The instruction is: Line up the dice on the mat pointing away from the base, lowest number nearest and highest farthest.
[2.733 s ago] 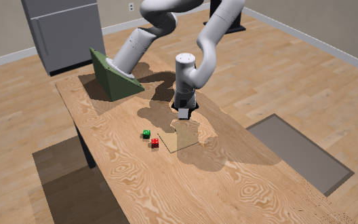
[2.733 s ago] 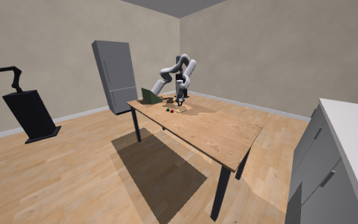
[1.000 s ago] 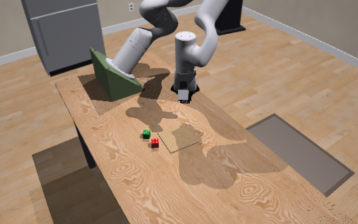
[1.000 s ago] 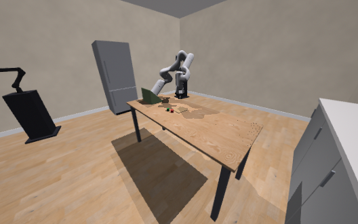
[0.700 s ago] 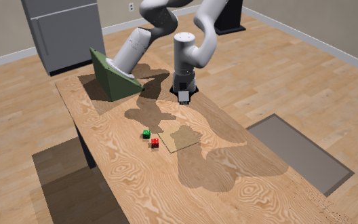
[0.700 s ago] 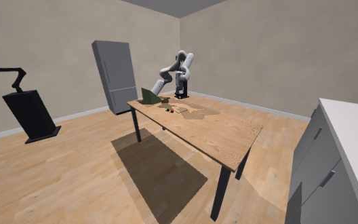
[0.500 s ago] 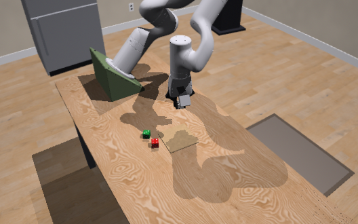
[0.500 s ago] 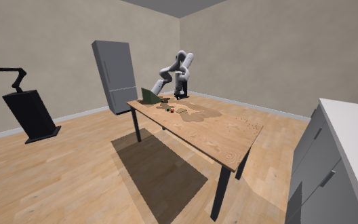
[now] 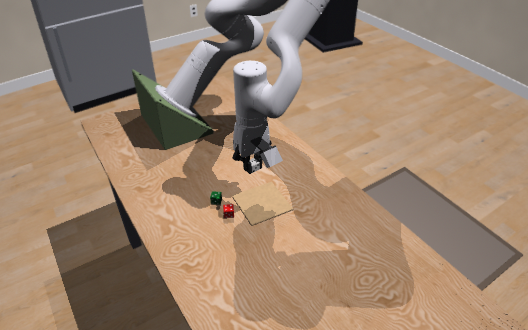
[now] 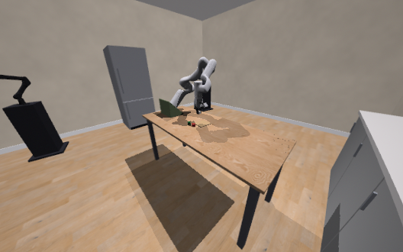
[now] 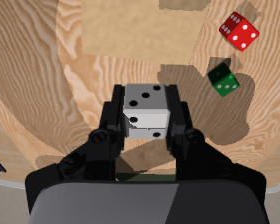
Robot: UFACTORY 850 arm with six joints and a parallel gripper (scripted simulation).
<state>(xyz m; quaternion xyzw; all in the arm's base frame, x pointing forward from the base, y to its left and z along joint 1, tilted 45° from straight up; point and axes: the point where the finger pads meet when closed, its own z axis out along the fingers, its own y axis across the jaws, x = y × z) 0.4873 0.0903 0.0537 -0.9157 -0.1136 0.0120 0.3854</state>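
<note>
Right now my hand is 50 mm short of the tan mat, 10 mm to the right of it and 120 mm above it. From my hand the other things lie so: green die 20 mm behind, 120 mm to the right, 110 mm below; then red die 50 mm ahead, 100 mm to the right, 110 mm below; then white die 10 mm below.
</note>
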